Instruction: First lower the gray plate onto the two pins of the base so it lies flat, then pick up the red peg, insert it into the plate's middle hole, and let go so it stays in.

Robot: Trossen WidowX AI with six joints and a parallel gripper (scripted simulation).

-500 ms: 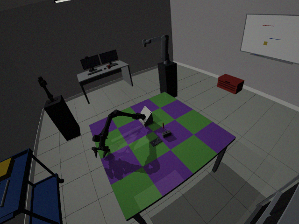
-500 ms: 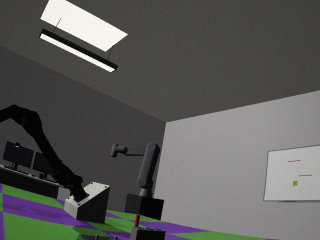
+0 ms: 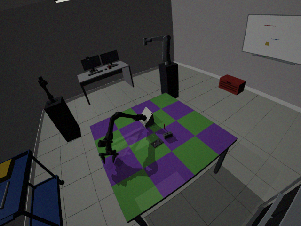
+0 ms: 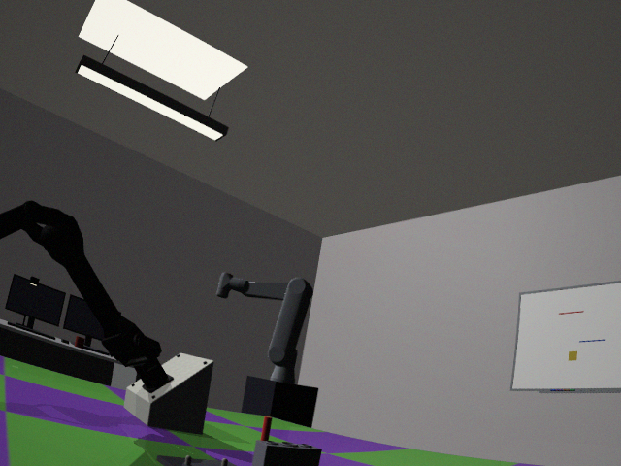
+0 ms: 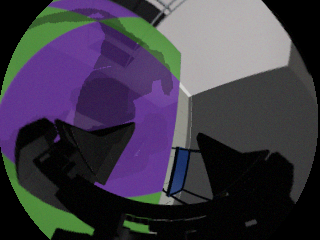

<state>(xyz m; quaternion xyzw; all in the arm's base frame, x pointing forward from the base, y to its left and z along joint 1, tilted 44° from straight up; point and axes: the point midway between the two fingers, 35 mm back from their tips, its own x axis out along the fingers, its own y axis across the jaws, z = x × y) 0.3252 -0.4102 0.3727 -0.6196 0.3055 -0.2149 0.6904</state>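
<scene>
Right now the gray plate is 1 cm behind my gripper tip and 67 cm to the left of it. Also, from my gripper tip: dark base: 53 cm to the left, 3 cm below; red peg: 13 cm behind, 71 cm to the left.
</scene>
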